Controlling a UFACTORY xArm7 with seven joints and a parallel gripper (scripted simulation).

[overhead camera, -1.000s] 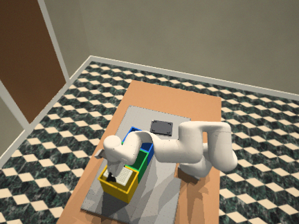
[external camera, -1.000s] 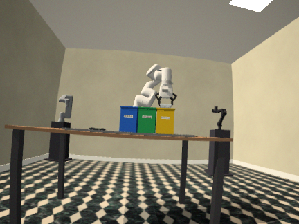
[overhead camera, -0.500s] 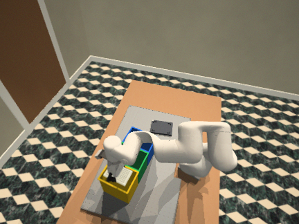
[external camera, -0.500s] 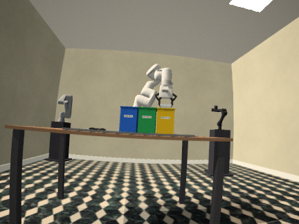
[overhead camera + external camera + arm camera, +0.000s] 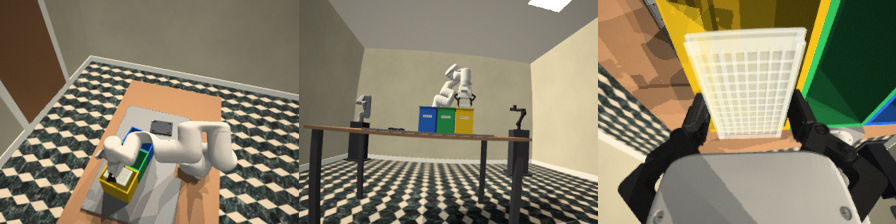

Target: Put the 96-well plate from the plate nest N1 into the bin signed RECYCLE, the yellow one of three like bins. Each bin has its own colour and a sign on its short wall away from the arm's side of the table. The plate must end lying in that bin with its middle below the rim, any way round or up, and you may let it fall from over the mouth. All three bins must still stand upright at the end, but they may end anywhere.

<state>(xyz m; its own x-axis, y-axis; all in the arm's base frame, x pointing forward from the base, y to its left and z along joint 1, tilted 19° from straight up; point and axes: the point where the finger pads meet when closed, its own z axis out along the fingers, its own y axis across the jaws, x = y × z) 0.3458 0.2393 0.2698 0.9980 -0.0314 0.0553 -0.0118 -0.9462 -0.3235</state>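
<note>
Now: the yellow bin 13 cm below my hand. Also, from my hand: blue bin 26 cm to the right, 13 cm below; then white 96-well plate 1 cm below; then green bin 13 cm to the right, 13 cm below.
</note>
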